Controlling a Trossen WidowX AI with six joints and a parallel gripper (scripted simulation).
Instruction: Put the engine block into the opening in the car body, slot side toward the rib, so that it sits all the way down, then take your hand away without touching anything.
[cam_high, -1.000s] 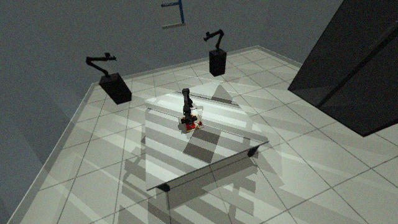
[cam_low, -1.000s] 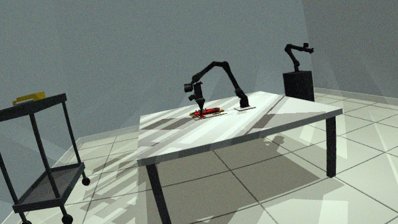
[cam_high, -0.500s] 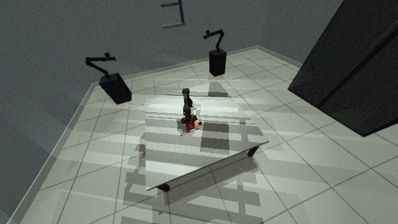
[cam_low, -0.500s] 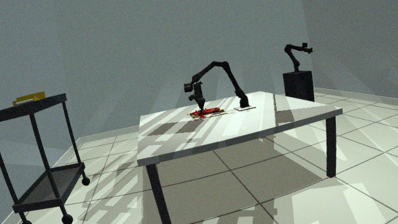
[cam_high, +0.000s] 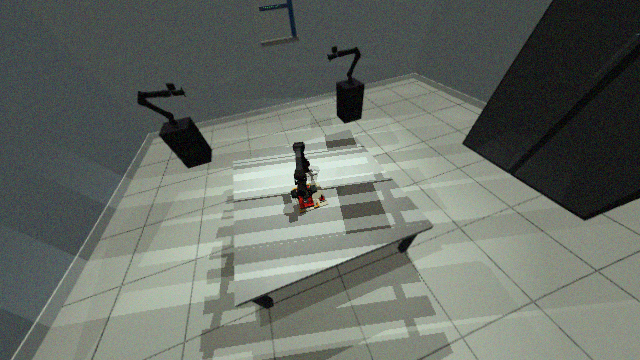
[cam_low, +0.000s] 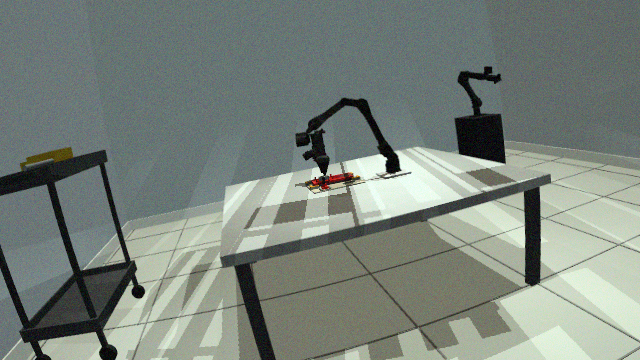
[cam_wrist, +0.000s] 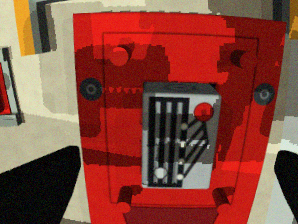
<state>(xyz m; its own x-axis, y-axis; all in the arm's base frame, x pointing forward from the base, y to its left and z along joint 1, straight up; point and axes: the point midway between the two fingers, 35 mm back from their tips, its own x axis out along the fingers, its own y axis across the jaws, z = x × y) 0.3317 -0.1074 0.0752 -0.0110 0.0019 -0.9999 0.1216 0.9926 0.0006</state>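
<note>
Now: the grey engine block 3 cm below my gripper tip.
</note>
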